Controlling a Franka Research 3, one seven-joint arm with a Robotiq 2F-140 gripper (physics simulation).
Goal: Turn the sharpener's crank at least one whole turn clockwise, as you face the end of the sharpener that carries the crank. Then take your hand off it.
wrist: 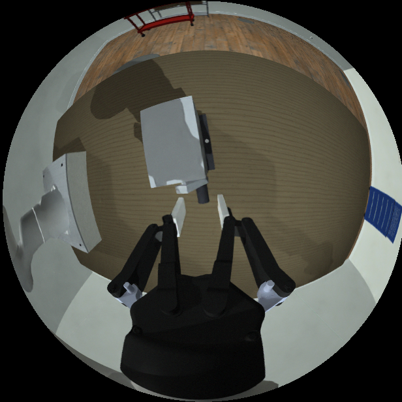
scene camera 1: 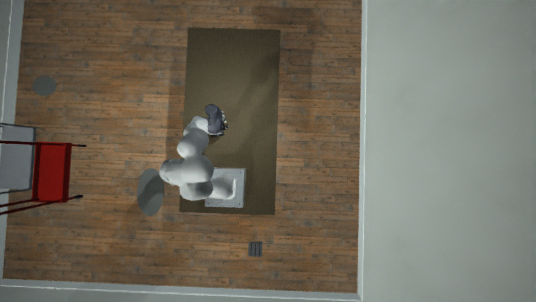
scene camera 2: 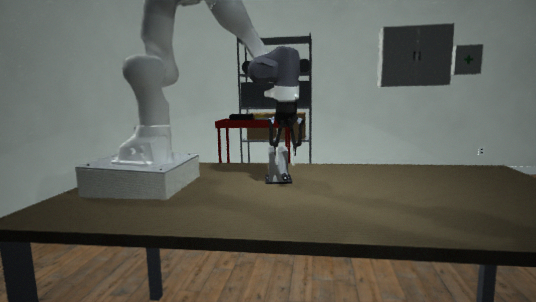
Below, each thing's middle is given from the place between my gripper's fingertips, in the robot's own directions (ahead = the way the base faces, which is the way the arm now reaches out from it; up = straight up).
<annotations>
My hand is 30 mm past the sharpener [scene camera 2: 274,177], 80 mm to the right of it and 20 mm above it.
</annotations>
